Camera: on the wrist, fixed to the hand. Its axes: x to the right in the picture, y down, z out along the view.
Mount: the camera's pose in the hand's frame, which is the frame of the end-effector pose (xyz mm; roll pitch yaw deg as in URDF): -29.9 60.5 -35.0 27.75 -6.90 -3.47
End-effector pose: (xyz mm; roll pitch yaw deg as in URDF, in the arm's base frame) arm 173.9 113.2 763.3 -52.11 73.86 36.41
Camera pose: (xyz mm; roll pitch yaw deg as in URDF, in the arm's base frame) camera 108.0 76.5 772.8 -16.64 66.66 44.82
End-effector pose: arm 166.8 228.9 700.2 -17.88 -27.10 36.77
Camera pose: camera 136.4 264.6 640.4 10.39 -34.72 35.35
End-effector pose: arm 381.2 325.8 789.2 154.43 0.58 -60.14
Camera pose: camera 332.4 331.6 847.2 -178.02 8.30 -60.00
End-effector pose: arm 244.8 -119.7 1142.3 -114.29 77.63 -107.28
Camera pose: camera 204.3 -58.7 1162.8 -55.91 75.19 -75.60
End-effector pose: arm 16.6 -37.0 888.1 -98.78 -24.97 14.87
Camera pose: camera 23.9 -80.4 826.1 -74.87 -27.10 23.13
